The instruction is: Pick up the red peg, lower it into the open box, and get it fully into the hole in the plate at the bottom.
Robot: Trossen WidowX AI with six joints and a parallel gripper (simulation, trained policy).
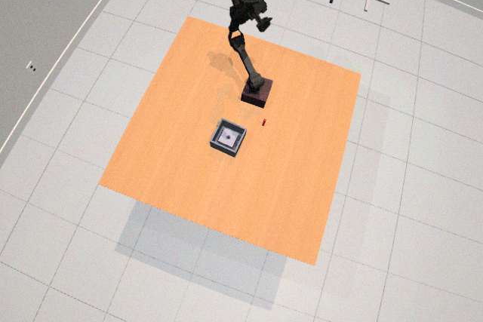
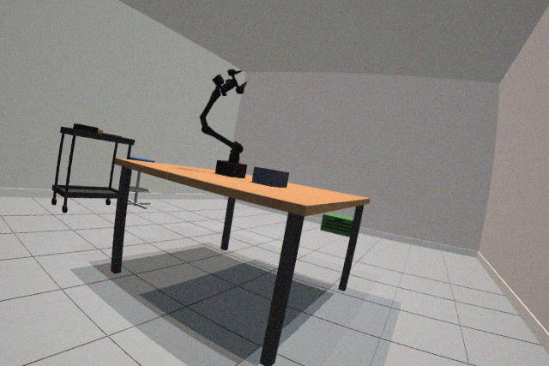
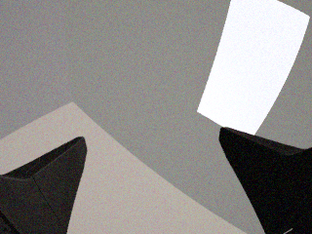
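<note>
Now: gripper tip 21 cm short of the red peg, 12 cm to the right of it and 68 cm above it. The rest, counted from my gripper tip: dark box 35 cm ahead, 8 cm to the right, 69 cm below; plate 35 cm ahead, 8 cm to the right, 67 cm below.
</note>
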